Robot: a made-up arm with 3 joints.
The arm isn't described. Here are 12 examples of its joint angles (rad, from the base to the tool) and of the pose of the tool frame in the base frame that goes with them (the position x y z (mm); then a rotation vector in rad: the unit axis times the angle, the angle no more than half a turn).
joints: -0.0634 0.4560 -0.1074
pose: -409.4 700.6 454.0 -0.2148 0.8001 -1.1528
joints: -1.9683 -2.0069 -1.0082
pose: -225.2 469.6 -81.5 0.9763 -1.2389 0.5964
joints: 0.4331 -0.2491 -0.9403
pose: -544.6 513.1 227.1 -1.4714 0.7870 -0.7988
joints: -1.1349 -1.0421 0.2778
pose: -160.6 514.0 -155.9 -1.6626 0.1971 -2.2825
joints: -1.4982 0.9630 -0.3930
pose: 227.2 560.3 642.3 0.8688 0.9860 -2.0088
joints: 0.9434 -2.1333 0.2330
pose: -31.2 -266.9 6.6 -1.1355 -1.9203 -0.6870
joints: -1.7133 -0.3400 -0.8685
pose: 359.6 383.8 119.2 0.2412 -2.0014 2.1918
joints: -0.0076 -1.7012 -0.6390
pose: -405.6 114.5 -108.3 -2.2437 -0.2283 -1.8781
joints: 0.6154 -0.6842 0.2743
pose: -552.4 249.1 -59.7 -0.7372 -0.4639 -0.8209
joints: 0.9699 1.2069 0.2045
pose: -553.3 82.8 739.7 0.1207 1.1489 -0.0582
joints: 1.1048 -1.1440 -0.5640
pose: -415.7 27.1 -94.4 -1.4089 -0.6384 -0.8187
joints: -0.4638 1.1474 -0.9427
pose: -240.3 530.4 752.7 0.0876 1.4667 -0.5406
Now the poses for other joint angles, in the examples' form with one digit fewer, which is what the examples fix.
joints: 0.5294 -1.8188 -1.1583
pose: -268 5 -106 -2.162 -0.320 -2.007
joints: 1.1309 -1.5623 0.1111
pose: -176 -127 -136 -0.913 -1.379 -0.595
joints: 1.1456 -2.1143 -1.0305
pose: -23 -105 -67 -1.586 -1.171 -1.779
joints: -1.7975 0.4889 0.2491
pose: 459 413 368 0.514 0.337 -2.991
